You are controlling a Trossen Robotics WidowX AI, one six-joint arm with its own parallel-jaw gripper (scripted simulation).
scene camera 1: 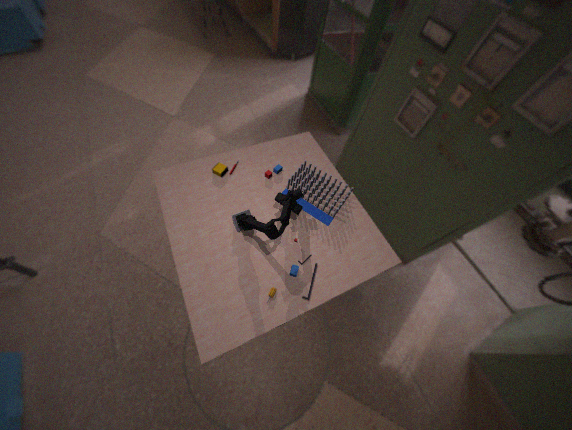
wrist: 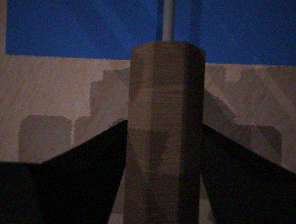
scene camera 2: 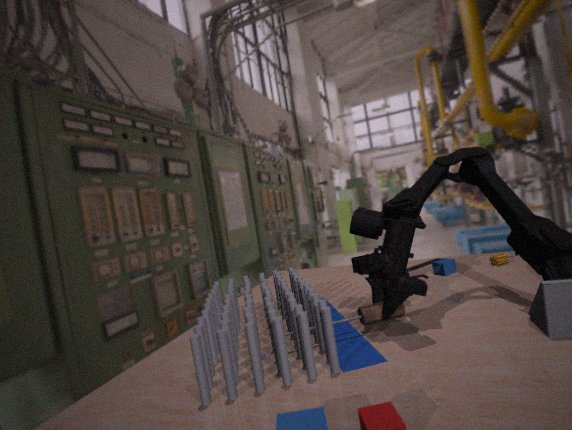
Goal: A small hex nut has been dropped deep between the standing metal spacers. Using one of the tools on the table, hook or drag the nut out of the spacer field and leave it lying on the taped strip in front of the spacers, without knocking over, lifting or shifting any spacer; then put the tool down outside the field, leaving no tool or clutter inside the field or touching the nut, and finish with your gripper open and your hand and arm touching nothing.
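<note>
There's a blue taped strip in the pictures, along with the gripper. The wrist view has the gripper in it too.
</note>
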